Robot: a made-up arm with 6 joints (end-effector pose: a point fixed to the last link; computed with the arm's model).
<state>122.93 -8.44 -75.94 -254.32 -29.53 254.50</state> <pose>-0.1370 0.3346 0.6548 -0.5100 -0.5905 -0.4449 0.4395</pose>
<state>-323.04 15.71 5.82 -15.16 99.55 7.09</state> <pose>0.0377 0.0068 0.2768 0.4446 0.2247 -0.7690 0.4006</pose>
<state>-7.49 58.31 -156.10 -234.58 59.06 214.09</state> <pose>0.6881 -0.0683 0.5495 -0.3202 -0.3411 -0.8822 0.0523</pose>
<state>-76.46 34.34 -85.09 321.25 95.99 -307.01</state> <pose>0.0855 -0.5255 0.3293 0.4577 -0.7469 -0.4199 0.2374</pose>
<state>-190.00 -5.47 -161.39 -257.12 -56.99 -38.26</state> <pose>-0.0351 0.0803 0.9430 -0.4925 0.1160 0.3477 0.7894</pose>
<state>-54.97 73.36 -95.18 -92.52 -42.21 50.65</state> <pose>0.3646 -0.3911 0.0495 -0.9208 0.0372 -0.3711 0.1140</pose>
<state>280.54 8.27 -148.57 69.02 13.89 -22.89</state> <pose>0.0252 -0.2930 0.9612 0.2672 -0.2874 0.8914 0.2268</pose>
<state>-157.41 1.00 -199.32 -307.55 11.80 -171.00</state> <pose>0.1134 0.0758 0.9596 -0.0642 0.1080 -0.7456 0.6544</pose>
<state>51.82 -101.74 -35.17 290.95 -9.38 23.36</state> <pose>-0.1450 -0.1007 0.6058 -0.1700 -0.3016 -0.9349 0.0781</pose>
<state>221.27 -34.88 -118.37 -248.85 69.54 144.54</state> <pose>0.0620 0.0057 0.9782 0.1434 0.4973 -0.3378 0.7862</pose>
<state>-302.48 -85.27 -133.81 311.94 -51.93 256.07</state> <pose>-0.3832 -0.4978 0.5449 -0.1500 -0.6356 0.4289 0.6241</pose>
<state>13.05 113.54 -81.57 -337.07 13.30 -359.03</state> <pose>0.1713 0.0271 -0.2820 0.9202 -0.0999 -0.3704 0.0780</pose>
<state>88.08 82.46 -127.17 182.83 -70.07 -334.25</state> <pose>0.0149 0.5494 0.0642 0.4933 -0.8414 0.1725 0.1372</pose>
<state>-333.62 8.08 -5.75 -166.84 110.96 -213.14</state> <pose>0.2211 0.0914 0.2812 0.5343 0.2329 0.7998 0.1431</pose>
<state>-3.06 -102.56 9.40 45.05 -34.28 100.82</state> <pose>-0.0266 -0.0494 0.4148 0.0105 0.5277 -0.4028 0.7478</pose>
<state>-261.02 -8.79 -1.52 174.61 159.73 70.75</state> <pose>-0.0358 0.1881 0.3949 -0.0332 0.0811 0.9952 0.0439</pose>
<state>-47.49 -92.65 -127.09 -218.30 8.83 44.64</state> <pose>-0.4343 0.4401 0.5986 -0.2191 -0.3325 -0.3375 0.8529</pose>
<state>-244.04 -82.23 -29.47 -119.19 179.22 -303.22</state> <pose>0.0951 -0.1012 0.5775 0.7167 -0.4100 0.4702 0.3117</pose>
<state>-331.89 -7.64 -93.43 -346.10 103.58 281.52</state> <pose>0.3030 0.1805 0.7057 -0.5725 -0.8111 -0.0306 0.1162</pose>
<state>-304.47 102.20 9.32 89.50 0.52 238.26</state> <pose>0.0110 -0.0651 0.2218 0.4081 0.3873 -0.8102 0.1644</pose>
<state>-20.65 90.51 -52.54 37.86 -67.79 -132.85</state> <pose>0.2326 -0.1351 -0.0863 0.6723 0.6495 -0.1960 0.2962</pose>
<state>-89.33 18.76 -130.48 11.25 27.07 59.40</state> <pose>0.0030 -0.4969 0.8123 0.1651 -0.7178 0.6711 0.0844</pose>
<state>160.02 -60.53 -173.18 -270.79 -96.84 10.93</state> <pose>0.5032 -0.1263 0.6077 -0.0653 0.7325 0.6368 0.2319</pose>
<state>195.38 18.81 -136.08 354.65 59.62 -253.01</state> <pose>-0.4731 -0.1275 0.8038 -0.6266 -0.6110 0.3995 0.2730</pose>
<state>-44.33 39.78 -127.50 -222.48 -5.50 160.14</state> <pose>0.4295 -0.4686 0.5276 0.7391 0.0944 0.3793 0.5486</pose>
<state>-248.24 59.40 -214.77 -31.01 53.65 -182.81</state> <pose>-0.1534 0.4124 0.7763 -0.4756 0.3851 0.4579 0.6449</pose>
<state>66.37 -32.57 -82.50 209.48 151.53 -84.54</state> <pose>0.0583 0.0486 0.8484 0.7027 0.0673 -0.1897 0.6824</pose>
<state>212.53 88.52 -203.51 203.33 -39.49 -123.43</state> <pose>-0.5234 -0.3684 0.3720 -0.2049 -0.7481 0.5611 0.2889</pose>
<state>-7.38 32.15 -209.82 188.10 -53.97 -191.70</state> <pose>0.2535 -0.0222 0.8507 0.4691 0.0485 0.8779 0.0831</pose>
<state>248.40 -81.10 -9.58 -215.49 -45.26 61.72</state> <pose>-0.0363 0.0262 0.4176 0.8704 0.1653 -0.4112 0.2143</pose>
